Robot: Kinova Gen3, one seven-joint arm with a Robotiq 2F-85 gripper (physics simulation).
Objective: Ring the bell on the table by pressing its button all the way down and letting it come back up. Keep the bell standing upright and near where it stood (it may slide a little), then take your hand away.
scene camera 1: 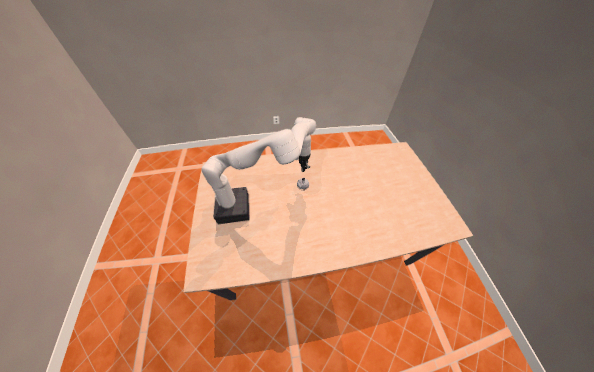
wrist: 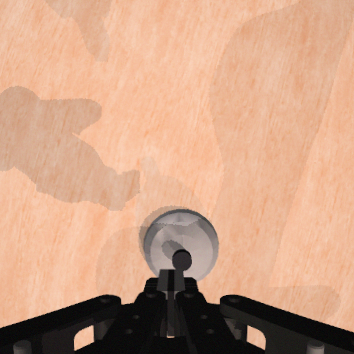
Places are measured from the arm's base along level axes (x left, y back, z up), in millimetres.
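Pixels of known places: gripper, fingertip midpoint: (scene camera 1: 303, 171) (wrist: 171, 284); arm's base, origin of the base link: (scene camera 1: 227, 201).
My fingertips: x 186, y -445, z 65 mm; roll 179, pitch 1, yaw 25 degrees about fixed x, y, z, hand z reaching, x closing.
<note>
Ahead of a thing's pixels: the offset from my fingertips to its top centre. Level surfaces: height alone.
The silver-grey bell @(dx +12, dy -7, dz -85 mm) (scene camera 1: 302, 185) (wrist: 200, 245) stands upright on the table @(dz -151 mm) (scene camera 1: 360, 210). Its dark round button @(dx +12, dy -7, dz -85 mm) (scene camera 1: 303, 179) (wrist: 182, 260) sticks up from the middle of the dome. My gripper (scene camera 1: 304, 170) (wrist: 171, 284) is shut with nothing between its fingers and points down. In the scene view it hangs a little above the bell, with a visible gap between fingertips and button. In the wrist view the fingertips overlap the dome's lower edge, just below the button. The lowest part of the dome is hidden behind the fingers.
The arm's dark base (scene camera 1: 232, 206) stands at the left of the table. The white arm (scene camera 1: 260, 150) arches over the table's back left part to above the bell. Shadows of the arm fall on the table around the bell. Grey walls stand behind and at both sides.
</note>
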